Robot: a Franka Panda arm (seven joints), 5 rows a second.
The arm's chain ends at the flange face. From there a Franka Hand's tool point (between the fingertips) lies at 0.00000 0.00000 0.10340 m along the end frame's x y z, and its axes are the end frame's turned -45 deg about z.
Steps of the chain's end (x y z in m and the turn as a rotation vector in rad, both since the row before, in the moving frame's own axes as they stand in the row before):
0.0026, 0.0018, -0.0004, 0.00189, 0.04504, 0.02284
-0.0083, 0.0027, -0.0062, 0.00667, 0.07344, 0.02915
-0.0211, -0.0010, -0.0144, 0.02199, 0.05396, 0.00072
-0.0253, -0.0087, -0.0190, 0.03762, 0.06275, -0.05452
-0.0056, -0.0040, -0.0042, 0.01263, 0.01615, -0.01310
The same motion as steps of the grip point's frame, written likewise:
0.0040, 0.0063, -0.0005, -0.03051, 0.03318, 0.02284
-0.0020, 0.0010, -0.0065, -0.04721, 0.05665, 0.02915
-0.0087, -0.0133, -0.0146, -0.02261, 0.05370, 0.00072
-0.0044, -0.0224, -0.0193, -0.01777, 0.07097, -0.05452
0.0010, -0.0065, -0.0042, -0.00249, 0.02035, -0.01310

